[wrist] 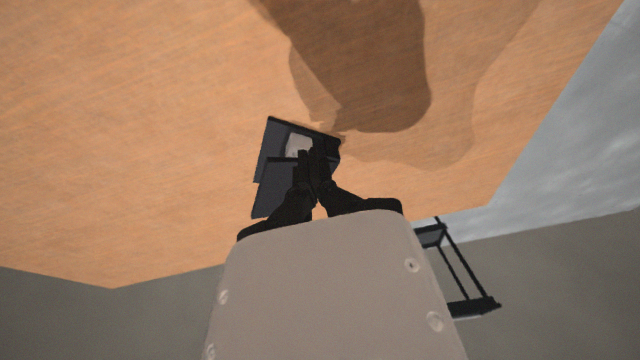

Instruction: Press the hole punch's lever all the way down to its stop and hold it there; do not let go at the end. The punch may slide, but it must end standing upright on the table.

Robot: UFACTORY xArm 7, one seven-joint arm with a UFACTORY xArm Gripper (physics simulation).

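Frame: origin at the arm's base, x ahead, y left, z up, level; centimetres.
Where they show: gripper, fingertip midpoint: (311, 160).
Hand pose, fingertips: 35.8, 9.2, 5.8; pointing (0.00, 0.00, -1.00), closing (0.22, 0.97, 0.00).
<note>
After its pixels a point has its place, as x, y, z.
The hole punch (274, 185) @(38.9, 2.7, 3.3) stands on the table near the middle of the wrist view, dark blue-grey with a black edge and a light grey patch on its far part. My gripper (311, 160) @(35.8, 9.2, 5.8) is shut, with nothing between its fingers. Its fingertips overlap the punch in the view, beside the light patch. The fingers and the gripper's body hide part of the punch. I cannot tell from this angle whether the tips touch the lever or how far down the lever is.
The wooden table top (125, 125) @(27.0, -11.8, -4.7) surrounds the punch, with dark arm shadows beyond it. The table's edge runs along the right and the bottom. A black-framed stand (472, 306) shows beyond the edge at the lower right.
</note>
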